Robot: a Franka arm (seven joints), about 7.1 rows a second.
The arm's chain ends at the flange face. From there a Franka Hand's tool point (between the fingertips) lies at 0.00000 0.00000 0.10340 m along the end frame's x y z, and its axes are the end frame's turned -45 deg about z.
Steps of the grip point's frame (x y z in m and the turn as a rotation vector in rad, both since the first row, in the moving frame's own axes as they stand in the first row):
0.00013 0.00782 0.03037 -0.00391 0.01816 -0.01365
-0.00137 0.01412 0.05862 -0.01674 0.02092 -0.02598
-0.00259 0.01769 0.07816 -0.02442 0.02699 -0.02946
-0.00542 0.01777 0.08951 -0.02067 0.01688 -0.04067
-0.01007 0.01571 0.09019 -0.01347 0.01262 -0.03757
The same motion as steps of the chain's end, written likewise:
0.00402 0.00649 0.03039 0.01008 0.01561 -0.01365
0.00627 0.01129 0.05866 0.00296 0.02663 -0.02598
0.00692 0.01458 0.07823 0.00182 0.03635 -0.02946
0.00598 0.01618 0.08955 -0.00268 0.02655 -0.04067
0.00208 0.01820 0.09021 -0.00060 0.01845 -0.03757

